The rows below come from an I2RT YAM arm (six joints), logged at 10 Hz.
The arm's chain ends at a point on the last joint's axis. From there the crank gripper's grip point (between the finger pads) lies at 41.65 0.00 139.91 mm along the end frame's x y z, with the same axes.
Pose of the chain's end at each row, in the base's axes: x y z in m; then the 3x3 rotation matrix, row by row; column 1 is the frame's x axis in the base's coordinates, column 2 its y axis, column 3 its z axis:
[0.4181 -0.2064 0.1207], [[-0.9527 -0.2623 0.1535], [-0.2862 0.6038 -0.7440], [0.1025 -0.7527 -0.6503]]
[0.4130 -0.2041 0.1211], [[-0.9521 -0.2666 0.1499], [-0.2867 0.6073 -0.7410], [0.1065 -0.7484 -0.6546]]
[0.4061 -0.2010 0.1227], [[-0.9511 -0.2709 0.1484], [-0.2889 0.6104 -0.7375], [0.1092 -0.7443 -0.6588]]
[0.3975 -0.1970 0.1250], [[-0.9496 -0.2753 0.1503], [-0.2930 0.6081 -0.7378], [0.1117 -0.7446 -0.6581]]
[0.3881 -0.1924 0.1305], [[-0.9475 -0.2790 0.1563], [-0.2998 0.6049 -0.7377], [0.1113 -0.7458 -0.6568]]
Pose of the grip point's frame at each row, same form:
[0.3999 -0.3224 0.0340], [[-0.9527 -0.2623 0.1535], [-0.2862 0.6038 -0.7440], [0.1025 -0.7527 -0.6503]]
[0.3943 -0.3197 0.0340], [[-0.9521 -0.2666 0.1499], [-0.2867 0.6073 -0.7410], [0.1065 -0.7484 -0.6546]]
[0.3872 -0.3162 0.0351], [[-0.9511 -0.2709 0.1484], [-0.2889 0.6104 -0.7375], [0.1092 -0.7443 -0.6588]]
[0.3790 -0.3124 0.0376], [[-0.9496 -0.2753 0.1503], [-0.2930 0.6081 -0.7378], [0.1117 -0.7446 -0.6581]]
[0.3705 -0.3081 0.0432], [[-0.9475 -0.2790 0.1563], [-0.2998 0.6049 -0.7377], [0.1113 -0.7458 -0.6568]]

